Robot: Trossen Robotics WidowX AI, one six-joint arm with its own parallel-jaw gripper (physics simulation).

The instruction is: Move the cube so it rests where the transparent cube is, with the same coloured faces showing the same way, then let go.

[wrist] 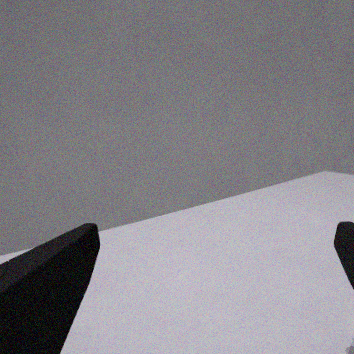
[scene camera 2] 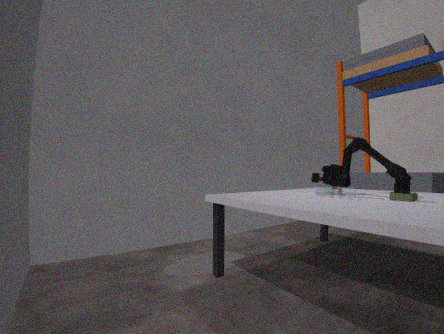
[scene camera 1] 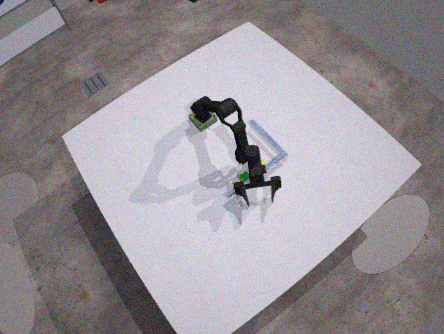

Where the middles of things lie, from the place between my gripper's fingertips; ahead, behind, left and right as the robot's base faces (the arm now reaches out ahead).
Scene:
Now: the pale blue L-shaped rail (scene camera 1: pixel 281 154) 22 cm behind my hand, 13 cm to the left of it and 8 cm below it.

